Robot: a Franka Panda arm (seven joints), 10 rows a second.
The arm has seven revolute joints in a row. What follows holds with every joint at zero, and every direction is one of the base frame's.
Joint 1 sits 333 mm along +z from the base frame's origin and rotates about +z.
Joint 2 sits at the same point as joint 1 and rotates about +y.
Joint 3 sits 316 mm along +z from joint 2 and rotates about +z.
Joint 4 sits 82.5 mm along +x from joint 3 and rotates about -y.
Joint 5 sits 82.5 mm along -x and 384 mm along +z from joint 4 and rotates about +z.
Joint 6 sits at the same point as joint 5 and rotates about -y.
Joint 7 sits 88 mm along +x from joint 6 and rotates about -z.
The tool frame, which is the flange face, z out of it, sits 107 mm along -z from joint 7; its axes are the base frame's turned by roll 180, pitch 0 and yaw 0 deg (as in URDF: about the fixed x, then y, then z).
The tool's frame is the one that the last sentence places.
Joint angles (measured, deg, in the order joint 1, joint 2, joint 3, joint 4, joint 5, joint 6, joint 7), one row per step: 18.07, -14.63, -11.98, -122.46, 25.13, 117.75, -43.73; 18.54, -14.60, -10.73, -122.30, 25.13, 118.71, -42.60; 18.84, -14.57, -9.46, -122.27, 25.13, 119.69, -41.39; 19.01, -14.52, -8.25, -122.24, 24.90, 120.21, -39.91; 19.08, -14.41, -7.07, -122.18, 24.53, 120.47, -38.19; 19.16, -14.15, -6.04, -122.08, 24.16, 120.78, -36.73; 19.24, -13.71, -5.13, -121.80, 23.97, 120.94, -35.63
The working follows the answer.
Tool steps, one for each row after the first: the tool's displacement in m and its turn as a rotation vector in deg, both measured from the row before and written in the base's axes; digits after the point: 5 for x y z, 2 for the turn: -0.00056, 0.01474, 0.00312, -0.14, -0.59, 0.24; -0.00102, 0.01350, 0.00200, -0.11, -0.45, 0.02; -0.00169, 0.01204, 0.00093, -0.26, 0.06, -0.13; -0.00183, 0.01105, 0.00013, -0.36, 0.38, -0.32; -0.00103, 0.00991, -0.00082, -0.40, 0.32, -0.24; -0.00016, 0.00931, -0.00109, -0.28, 0.34, -0.04
Tool pose at each row, in the base's axes (x y z in m, rotation vector in deg; rounded; the steps above come from the unrounded poses): 0.49401, 0.06841, 0.53342, -147.07, -53.42, -23.77; 0.49345, 0.08315, 0.53653, -147.07, -53.99, -24.43; 0.49243, 0.09664, 0.53853, -147.16, -54.22, -24.98; 0.49074, 0.10868, 0.53947, -147.47, -54.16, -24.84; 0.48892, 0.11973, 0.53960, -147.97, -53.80, -24.29; 0.48789, 0.12964, 0.53878, -148.46, -53.56, -23.78; 0.48772, 0.13895, 0.53769, -148.73, -53.53, -23.23

